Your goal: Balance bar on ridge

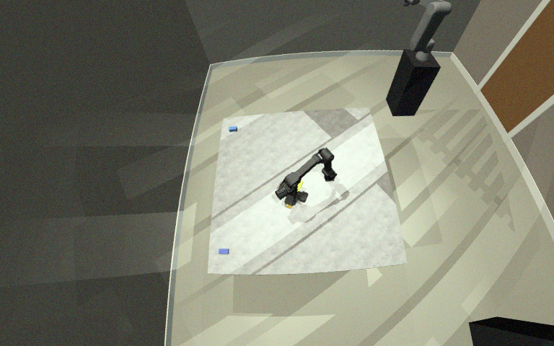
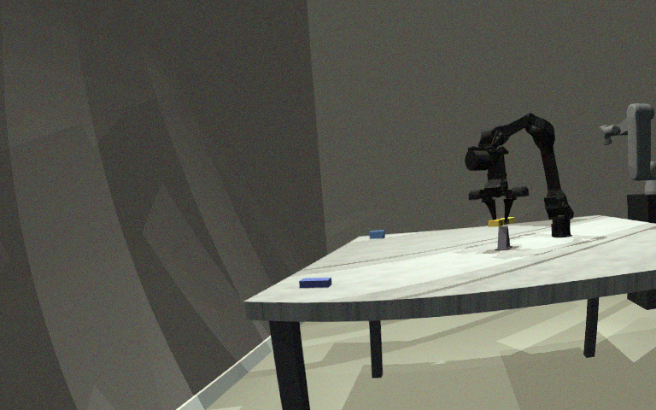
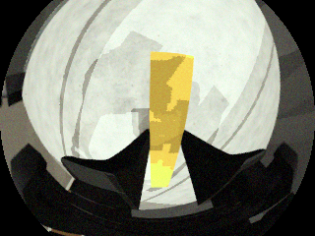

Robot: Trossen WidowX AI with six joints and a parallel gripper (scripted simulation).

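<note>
Now: the yellow bar 2 cm to the right of my gripper tip and 1 cm behind it.
</note>
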